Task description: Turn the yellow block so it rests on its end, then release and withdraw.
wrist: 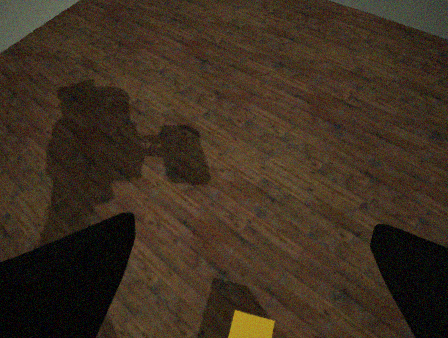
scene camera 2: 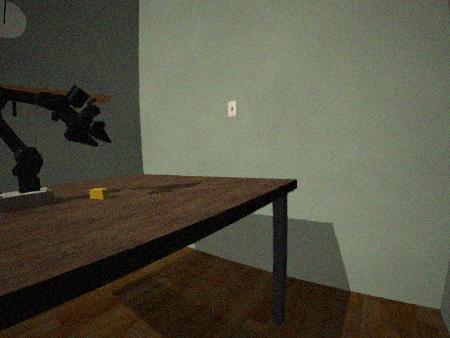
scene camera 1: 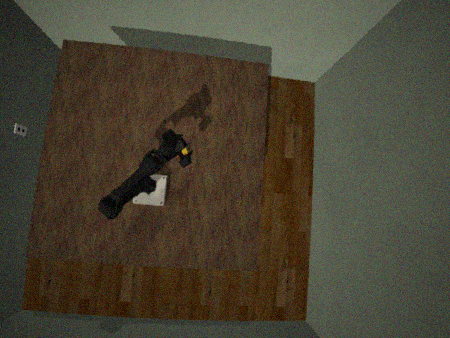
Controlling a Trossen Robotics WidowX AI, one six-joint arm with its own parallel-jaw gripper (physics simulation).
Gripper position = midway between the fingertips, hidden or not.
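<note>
My gripper (scene camera 2: 104, 143) is there for me to see, and I can see that same gripper (wrist: 255, 230) as well.
</note>
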